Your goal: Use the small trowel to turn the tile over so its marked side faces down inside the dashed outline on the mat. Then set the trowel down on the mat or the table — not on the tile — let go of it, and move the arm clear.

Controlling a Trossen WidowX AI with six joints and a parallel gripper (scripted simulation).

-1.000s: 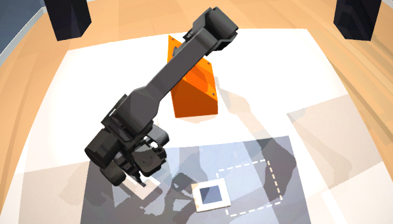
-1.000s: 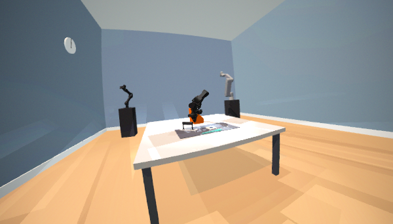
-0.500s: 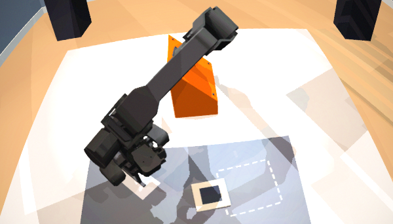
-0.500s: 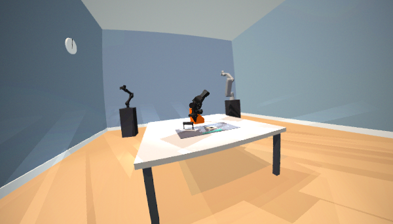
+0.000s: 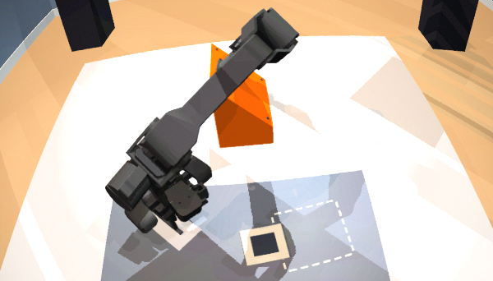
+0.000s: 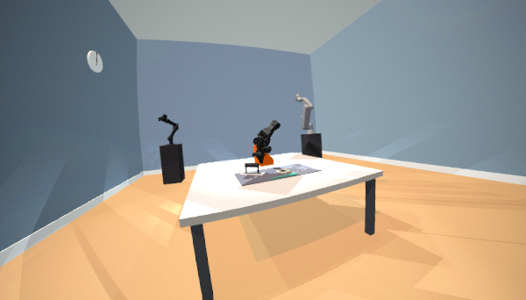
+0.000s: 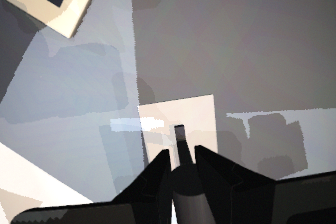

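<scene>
My gripper tip is now 9 cm to the left of the trowel, 6 cm past it and 5 cm above it. Round my gripper tip: white tile: 17 cm to the left, 8 cm below, 2 cm ahead; then mat: 11 cm to the left, 10 cm below, 2 cm ahead.
</scene>
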